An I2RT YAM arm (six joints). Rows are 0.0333 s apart.
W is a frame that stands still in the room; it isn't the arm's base.
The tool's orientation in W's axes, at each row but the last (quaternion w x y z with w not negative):
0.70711 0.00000 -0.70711 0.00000
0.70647 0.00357 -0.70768 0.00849
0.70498 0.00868 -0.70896 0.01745
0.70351 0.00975 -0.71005 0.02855
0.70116 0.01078 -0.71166 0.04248
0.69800 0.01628 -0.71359 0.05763
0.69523 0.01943 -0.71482 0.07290
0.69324 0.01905 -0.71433 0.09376
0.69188 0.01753 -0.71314 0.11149
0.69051 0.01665 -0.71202 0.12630
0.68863 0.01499 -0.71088 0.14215
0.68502 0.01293 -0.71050 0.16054
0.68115 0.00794 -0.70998 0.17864
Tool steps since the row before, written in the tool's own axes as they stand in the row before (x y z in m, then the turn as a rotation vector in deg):
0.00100 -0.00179 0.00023 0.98 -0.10 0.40
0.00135 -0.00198 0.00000 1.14 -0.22 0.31
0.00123 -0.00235 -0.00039 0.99 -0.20 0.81
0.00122 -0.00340 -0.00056 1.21 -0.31 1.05
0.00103 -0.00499 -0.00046 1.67 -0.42 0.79
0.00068 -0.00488 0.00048 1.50 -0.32 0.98
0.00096 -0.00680 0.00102 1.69 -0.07 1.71
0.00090 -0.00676 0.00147 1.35 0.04 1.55
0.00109 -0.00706 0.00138 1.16 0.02 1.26
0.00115 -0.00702 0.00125 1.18 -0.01 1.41
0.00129 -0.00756 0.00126 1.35 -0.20 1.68
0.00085 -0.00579 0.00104 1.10 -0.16 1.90
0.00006 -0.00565 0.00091 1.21 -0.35 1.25
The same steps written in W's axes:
-0.00023 -0.00179 0.00100 -0.40 -0.10 0.98
0.00003 -0.00197 0.00136 -0.31 -0.22 1.14
0.00047 -0.00232 0.00126 -0.81 -0.22 0.99
0.00073 -0.00333 0.00132 -1.04 -0.33 1.21
0.00082 -0.00489 0.00126 -0.78 -0.40 1.68
0.00001 -0.00486 0.00096 -0.98 -0.33 1.50
-0.00016 -0.00679 0.00146 -1.74 -0.17 1.65
-0.00042 -0.00678 0.00159 -1.59 -0.07 1.30
-0.00014 -0.00699 0.00201 -1.29 -0.06 1.12
0.00011 -0.00687 0.00222 -1.43 -0.12 1.15
0.00035 -0.00731 0.00263 -1.66 -0.33 1.35
0.00032 -0.00557 0.00204 -1.87 -0.40 1.09
0.00056 -0.00552 0.00142 -1.20 -0.38 1.25

